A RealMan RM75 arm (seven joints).
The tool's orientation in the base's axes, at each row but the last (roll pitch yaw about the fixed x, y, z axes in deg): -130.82, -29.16, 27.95; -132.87, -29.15, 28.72; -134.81, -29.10, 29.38; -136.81, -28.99, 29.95; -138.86, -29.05, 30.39; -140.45, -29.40, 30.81
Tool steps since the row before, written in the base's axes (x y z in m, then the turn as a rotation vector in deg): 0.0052, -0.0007, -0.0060, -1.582, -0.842, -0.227; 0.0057, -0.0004, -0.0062, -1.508, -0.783, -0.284; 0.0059, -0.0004, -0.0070, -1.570, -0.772, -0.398; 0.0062, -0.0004, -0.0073, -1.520, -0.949, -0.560; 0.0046, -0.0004, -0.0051, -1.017, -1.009, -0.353; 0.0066, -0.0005, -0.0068, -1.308, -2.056, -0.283
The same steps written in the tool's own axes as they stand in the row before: 0.0008, 0.0075, 0.0025, -1.676, -0.509, -0.443; 0.0012, 0.0078, 0.0030, -1.622, -0.450, -0.366; 0.0009, 0.0083, 0.0037, -1.720, -0.425, -0.284; 0.0010, 0.0086, 0.0041, -1.838, -0.213, -0.319; 0.0008, 0.0061, 0.0030, -1.385, 0.028, -0.509; 0.0014, 0.0084, 0.0042, -2.035, 0.322, -1.332
